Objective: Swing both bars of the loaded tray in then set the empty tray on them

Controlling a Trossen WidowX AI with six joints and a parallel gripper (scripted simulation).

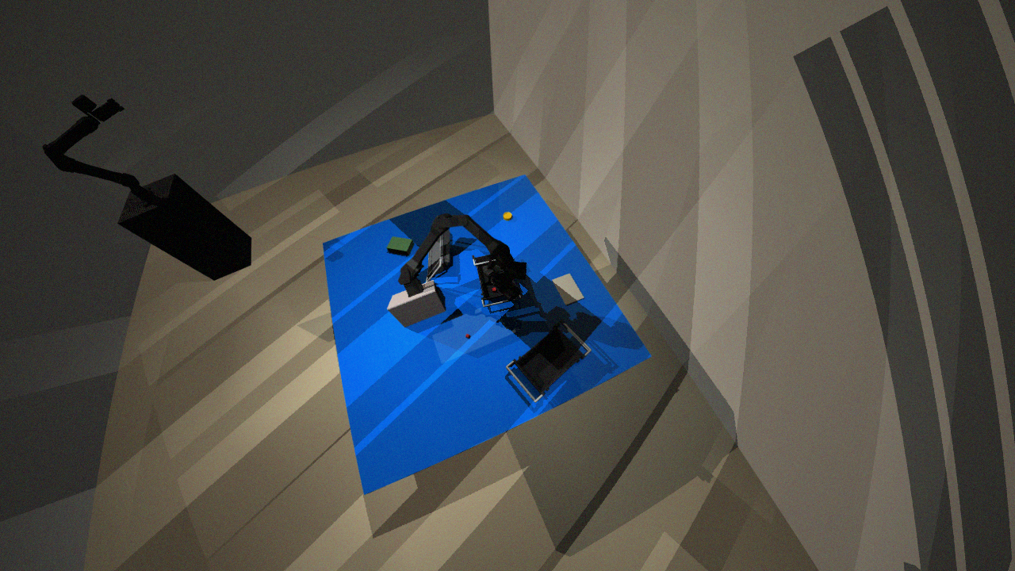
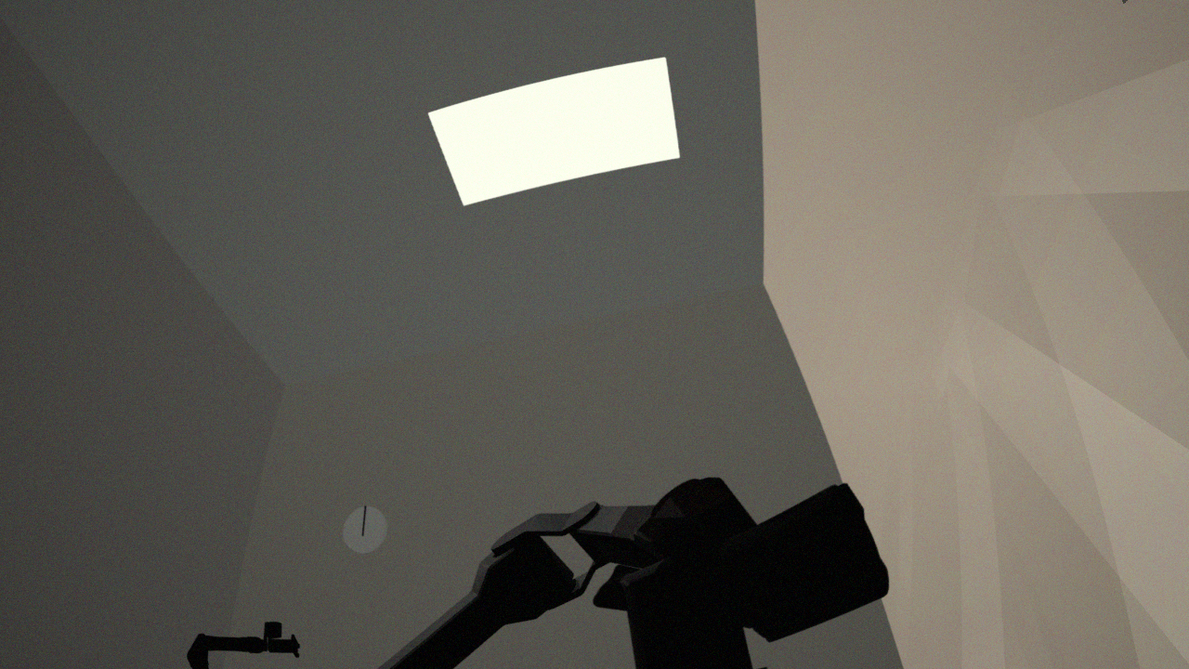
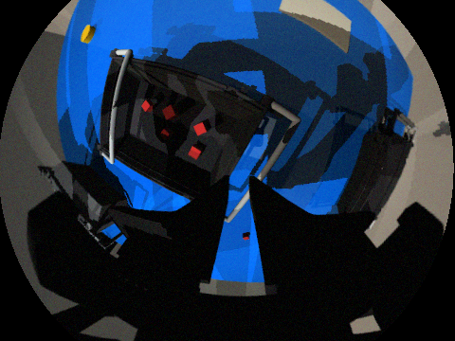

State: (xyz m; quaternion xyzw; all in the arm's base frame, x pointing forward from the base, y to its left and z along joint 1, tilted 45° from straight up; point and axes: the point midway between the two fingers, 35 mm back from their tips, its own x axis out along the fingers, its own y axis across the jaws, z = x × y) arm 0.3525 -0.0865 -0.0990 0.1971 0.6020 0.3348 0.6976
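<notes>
Right now the tray is 200 mm behind my gripper tip, 380 mm to the left of it and 30 mm below it. Round my gripper tip: pale flat card (310 mm ahead, 90 mm to the right, 100 mm below); yellow disc (250 mm ahead, 470 mm to the left, 90 mm below); green block (360 mm behind, 540 mm to the left, 80 mm below).
</notes>
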